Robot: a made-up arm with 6 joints.
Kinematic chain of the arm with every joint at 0, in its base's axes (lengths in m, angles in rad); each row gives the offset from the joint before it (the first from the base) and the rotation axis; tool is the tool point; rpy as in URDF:
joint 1: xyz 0 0 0.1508 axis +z
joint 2: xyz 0 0 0 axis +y
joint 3: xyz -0.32 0 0.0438 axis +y
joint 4: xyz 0.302 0 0.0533 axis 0.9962 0 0.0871
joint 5: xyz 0 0 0 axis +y
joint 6: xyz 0.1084 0 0.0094 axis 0.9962 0 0.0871
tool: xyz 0 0 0 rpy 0 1.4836 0
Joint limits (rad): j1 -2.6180..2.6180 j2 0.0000..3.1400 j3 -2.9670..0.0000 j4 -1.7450..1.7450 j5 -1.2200..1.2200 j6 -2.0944..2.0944
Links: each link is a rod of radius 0.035 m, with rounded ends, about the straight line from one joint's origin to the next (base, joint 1, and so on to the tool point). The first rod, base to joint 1, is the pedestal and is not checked.
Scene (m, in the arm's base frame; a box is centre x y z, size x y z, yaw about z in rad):
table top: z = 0
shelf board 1: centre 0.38 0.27 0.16 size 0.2 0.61 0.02 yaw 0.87
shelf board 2: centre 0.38 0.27 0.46 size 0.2 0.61 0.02 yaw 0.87
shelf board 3: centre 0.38 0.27 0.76 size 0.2 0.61 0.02 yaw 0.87
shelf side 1: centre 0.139 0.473 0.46 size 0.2 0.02 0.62 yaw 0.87
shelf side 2: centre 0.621 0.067 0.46 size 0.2 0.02 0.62 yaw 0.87
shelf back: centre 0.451 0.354 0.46 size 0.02 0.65 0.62 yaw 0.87
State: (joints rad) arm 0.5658 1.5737 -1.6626 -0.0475 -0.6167 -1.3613
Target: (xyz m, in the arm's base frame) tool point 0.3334 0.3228 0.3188
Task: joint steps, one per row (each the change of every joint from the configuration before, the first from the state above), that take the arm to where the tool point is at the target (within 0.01 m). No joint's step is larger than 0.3 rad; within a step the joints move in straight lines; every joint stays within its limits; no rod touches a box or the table.
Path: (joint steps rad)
1: -0.0936 -0.2368 0.2187 0.0233 -0.0093 0.0000
2: -0.0936 -0.2368 0.2187 0.0233 -0.0093 0.0000
3: 0.0906 -0.0705 0.2938 -0.0182 0.0496 0.0000
4: 0.0906 -0.0704 0.2938 -0.0181 0.0496 0.0000
5: 0.0906 -0.0704 0.2939 -0.0182 0.0496 0.0000
6: 0.0367 0.2676 -0.2343 -0.0069 -0.0080 0.0000
7: 0.0367 0.2677 -0.2343 -0.0068 -0.0081 0.0000
8: 0.0368 0.2677 -0.2343 -0.0068 -0.0080 0.0000

